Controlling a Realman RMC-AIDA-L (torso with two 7-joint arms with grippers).
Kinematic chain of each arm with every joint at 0, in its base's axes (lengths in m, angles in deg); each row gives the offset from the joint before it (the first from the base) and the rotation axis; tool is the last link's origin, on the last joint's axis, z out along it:
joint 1: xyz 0 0 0.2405 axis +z
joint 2: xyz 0 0 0 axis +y
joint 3: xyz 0 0 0.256 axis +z
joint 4: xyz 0 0 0 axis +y
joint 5: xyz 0 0 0.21 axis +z
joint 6: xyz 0 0 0 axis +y
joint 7: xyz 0 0 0.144 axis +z
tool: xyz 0 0 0
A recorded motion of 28 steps. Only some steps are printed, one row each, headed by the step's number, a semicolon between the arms.
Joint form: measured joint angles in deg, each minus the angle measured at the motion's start. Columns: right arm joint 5, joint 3, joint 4, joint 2, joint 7, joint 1, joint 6; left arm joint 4, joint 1, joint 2, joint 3, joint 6, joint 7, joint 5.
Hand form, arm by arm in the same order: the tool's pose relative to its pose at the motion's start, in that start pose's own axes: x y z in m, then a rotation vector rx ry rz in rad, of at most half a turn. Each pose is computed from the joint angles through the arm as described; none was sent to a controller.
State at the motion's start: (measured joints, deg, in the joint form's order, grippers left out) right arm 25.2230 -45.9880 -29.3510 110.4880 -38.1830 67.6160 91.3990; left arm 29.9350 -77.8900 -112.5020 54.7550 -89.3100 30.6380 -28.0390
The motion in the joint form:
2: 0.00 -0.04 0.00 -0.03 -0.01 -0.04 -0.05; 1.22 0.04 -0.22 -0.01 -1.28 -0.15 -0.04
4: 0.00 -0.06 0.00 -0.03 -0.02 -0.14 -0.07; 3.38 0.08 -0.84 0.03 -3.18 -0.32 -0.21
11: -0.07 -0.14 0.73 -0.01 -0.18 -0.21 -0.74; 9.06 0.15 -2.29 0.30 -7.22 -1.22 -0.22
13: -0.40 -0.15 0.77 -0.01 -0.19 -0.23 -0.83; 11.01 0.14 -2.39 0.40 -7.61 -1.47 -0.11
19: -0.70 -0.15 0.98 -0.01 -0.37 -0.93 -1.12; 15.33 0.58 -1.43 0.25 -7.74 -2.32 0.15
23: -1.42 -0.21 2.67 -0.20 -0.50 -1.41 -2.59; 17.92 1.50 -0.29 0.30 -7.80 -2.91 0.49
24: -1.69 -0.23 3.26 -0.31 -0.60 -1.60 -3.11; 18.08 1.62 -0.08 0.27 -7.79 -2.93 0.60
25: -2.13 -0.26 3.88 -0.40 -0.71 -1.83 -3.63; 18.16 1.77 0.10 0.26 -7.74 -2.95 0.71
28: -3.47 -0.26 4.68 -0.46 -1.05 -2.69 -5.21; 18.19 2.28 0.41 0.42 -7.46 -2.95 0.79
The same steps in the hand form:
2: 0.0002 -0.0004 -0.0001 0.0012 -0.0003 0.0003; 0.0003 0.0032 -0.0024 -0.0057 -0.0047 0.0080
4: 0.0008 -0.0009 0.0001 0.0013 0.0001 0.0017; 0.0015 0.0101 -0.0051 -0.0161 -0.0095 0.0263
11: 0.0020 -0.0022 0.0029 0.0026 0.0021 0.0048; 0.0053 0.0253 -0.0135 -0.0227 -0.0121 0.0672
13: 0.0026 -0.0030 0.0031 0.0077 0.0051 0.0053; 0.0088 0.0273 -0.0190 -0.0091 0.0050 0.0800
19: 0.0075 -0.0070 0.0054 0.0105 0.0099 0.0153; 0.0160 0.0228 -0.0384 0.0381 0.0661 0.0854
23: 0.0135 -0.0133 0.0107 0.0213 0.0199 0.0335; 0.0164 0.0140 -0.0521 0.0768 0.1009 0.0740
24: 0.0159 -0.0158 0.0123 0.0259 0.0234 0.0394; 0.0161 0.0122 -0.0537 0.0822 0.1038 0.0712
25: 0.0189 -0.0186 0.0141 0.0322 0.0296 0.0455; 0.0155 0.0103 -0.0548 0.0869 0.1055 0.0676
28: 0.0262 -0.0271 0.0181 0.0575 0.0372 0.0578; 0.0134 0.0059 -0.0555 0.0949 0.1075 0.0591

